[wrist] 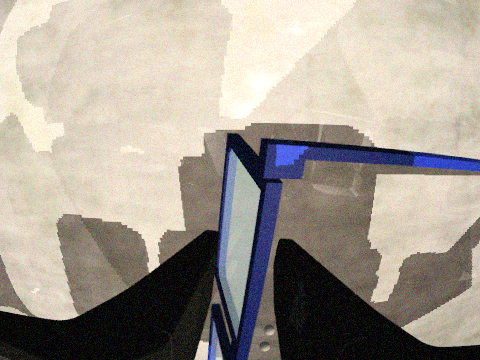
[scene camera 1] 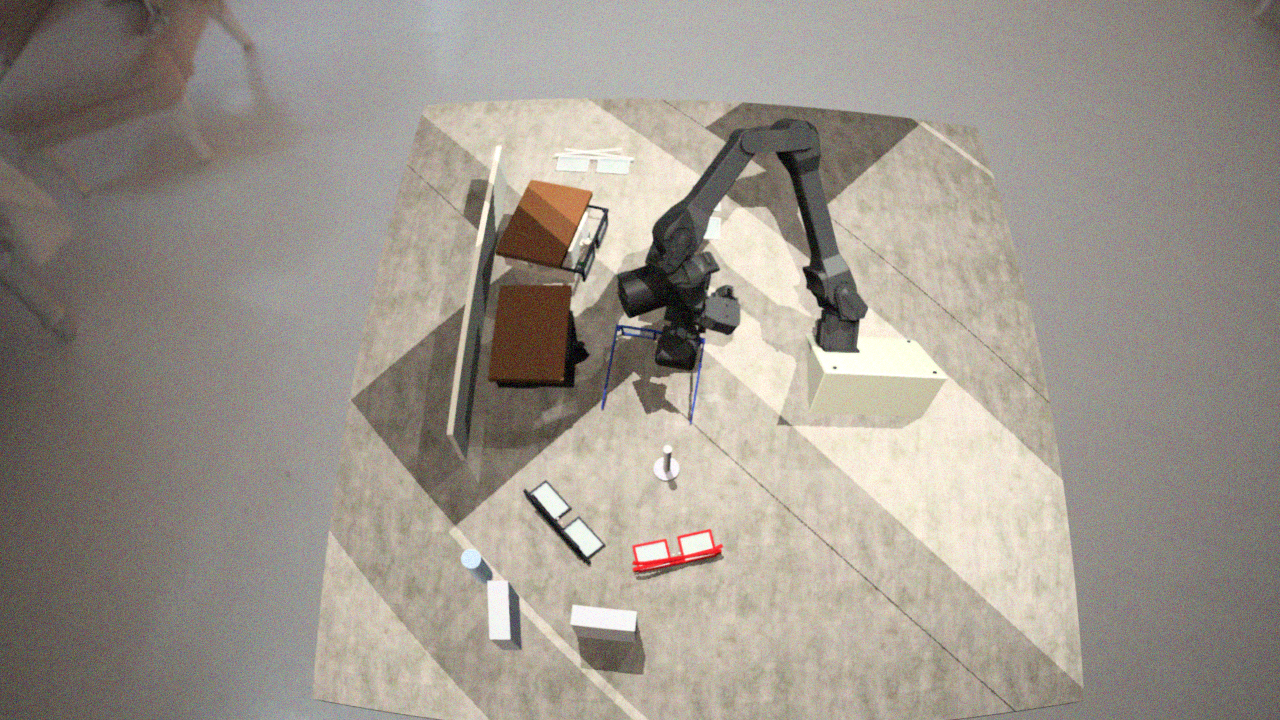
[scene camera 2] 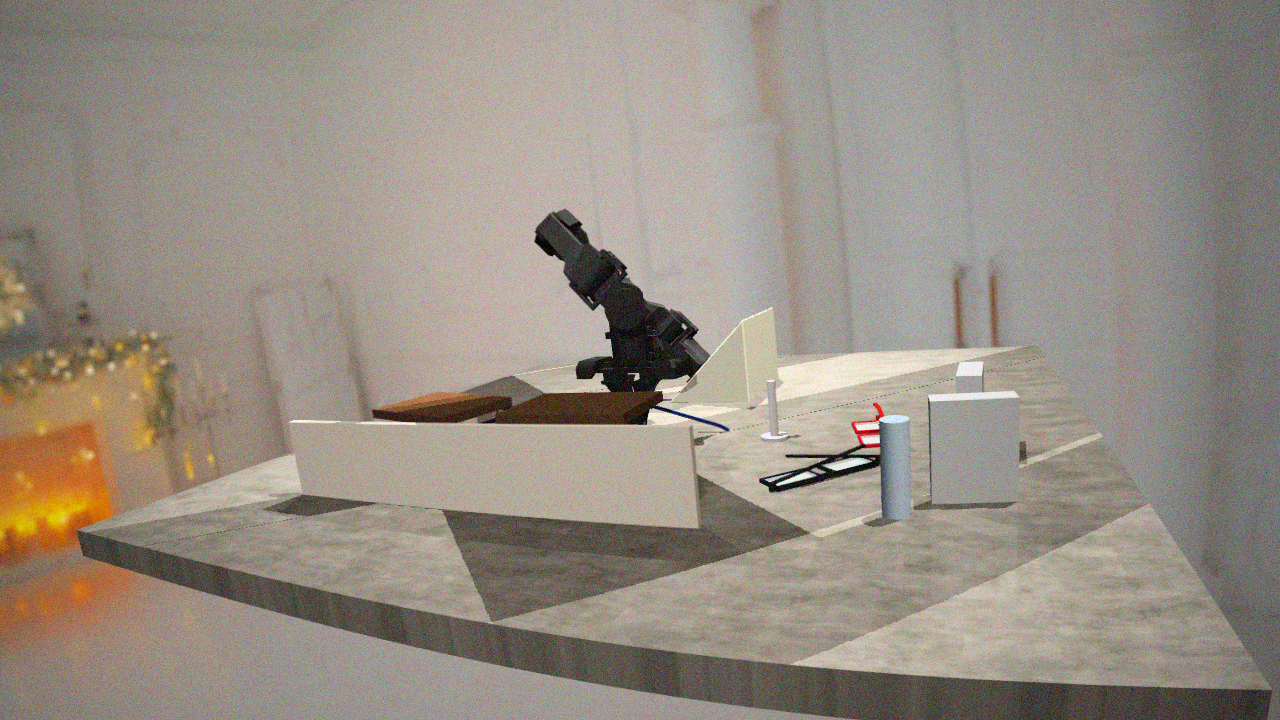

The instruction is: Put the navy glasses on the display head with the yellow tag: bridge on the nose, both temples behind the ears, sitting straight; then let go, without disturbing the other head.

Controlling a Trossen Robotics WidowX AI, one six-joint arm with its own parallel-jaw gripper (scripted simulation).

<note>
In view: my gripper (scene camera 2: 638,421) and a cream wall (scene camera 2: 646,475).
My gripper shows as well in the wrist view (wrist: 247,247) and in scene camera 1 (scene camera 1: 682,340).
</note>
